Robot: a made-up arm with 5 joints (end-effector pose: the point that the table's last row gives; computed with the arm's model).
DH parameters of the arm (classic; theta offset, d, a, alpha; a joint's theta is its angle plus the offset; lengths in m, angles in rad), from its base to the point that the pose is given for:
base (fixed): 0 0 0.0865 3.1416
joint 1: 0 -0.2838 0.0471 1.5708
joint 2: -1.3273 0 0.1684 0
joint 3: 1.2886 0 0.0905 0
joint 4: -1.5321 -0.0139 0 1.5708
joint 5: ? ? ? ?
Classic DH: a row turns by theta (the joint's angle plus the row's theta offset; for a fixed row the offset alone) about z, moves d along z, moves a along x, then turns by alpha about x.
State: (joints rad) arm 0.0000 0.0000 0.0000 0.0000 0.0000
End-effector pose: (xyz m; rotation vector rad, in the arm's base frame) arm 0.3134 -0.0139 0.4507 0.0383 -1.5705 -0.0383
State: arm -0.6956 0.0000 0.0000 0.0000 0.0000
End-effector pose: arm 0.2696 0.1348 0.4507 0.5794 -1.4844 0.5065
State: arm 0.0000 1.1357 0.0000 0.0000 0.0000
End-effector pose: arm 0.3608 -0.0139 0.1911 0.0106 -0.4350 -0.0479
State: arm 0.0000 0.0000 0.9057 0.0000 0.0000
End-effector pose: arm 0.2629 -0.0139 0.3398 0.0162 -0.6650 -0.0469
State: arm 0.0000 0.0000 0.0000 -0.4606 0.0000
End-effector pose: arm 0.3083 -0.0139 0.4724 0.0495 -2.0309 -0.0307
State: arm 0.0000 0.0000 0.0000 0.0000 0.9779
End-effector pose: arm 0.3134 -0.0139 0.4507 -0.7249 -1.4465 0.7249
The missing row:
joint 5: -0.0487 -0.0488 0 0
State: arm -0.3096 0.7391 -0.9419 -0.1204 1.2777
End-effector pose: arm 0.3968 0.0847 0.4144 -0.9028 -1.8235 1.0186
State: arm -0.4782 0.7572 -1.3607 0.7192 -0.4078
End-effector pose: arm 0.3680 0.1302 0.4233 0.6556 -1.2991 0.0177
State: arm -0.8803 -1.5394 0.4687 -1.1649 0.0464
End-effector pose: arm 0.0305 -0.0896 0.4490 -1.0742 2.2740 0.3690
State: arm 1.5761 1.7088 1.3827 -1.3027 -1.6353
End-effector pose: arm 0.0721 -0.1026 0.1654 0.0178 -0.3290 3.0058
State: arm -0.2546 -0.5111 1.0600 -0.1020 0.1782
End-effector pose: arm 0.2115 0.0182 0.3809 0.0707 -1.1280 0.3426
